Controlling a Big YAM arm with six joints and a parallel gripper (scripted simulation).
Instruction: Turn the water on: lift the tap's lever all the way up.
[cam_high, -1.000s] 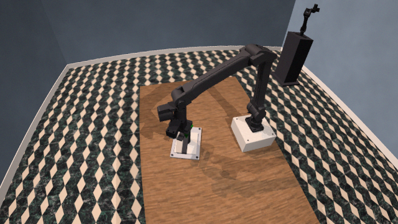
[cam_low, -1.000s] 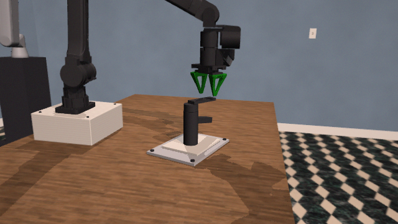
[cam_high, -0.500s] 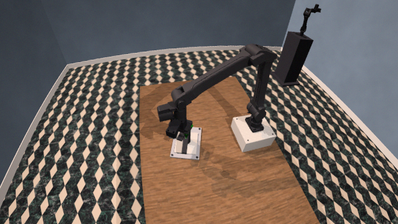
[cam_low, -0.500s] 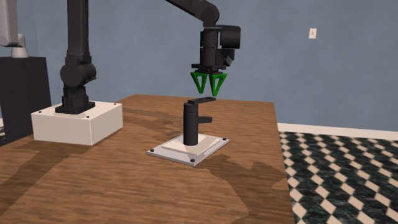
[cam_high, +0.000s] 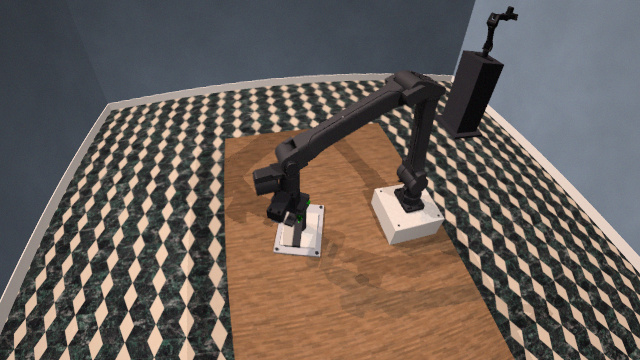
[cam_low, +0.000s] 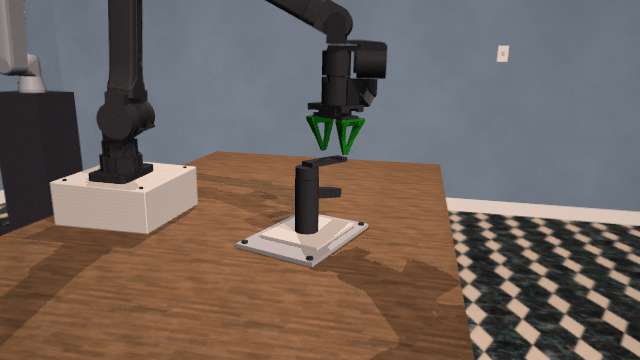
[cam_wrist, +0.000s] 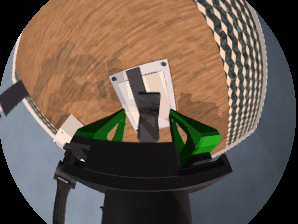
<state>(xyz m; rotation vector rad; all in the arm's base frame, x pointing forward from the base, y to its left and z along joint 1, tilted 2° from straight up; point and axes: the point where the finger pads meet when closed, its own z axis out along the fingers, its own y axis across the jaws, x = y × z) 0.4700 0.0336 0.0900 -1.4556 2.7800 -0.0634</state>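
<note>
The lever is 10 mm behind my hand, 20 mm to the right of it and 20 mm below it. Round my hand: black tap (30 mm behind, 50 mm to the right, 80 mm below).
</note>
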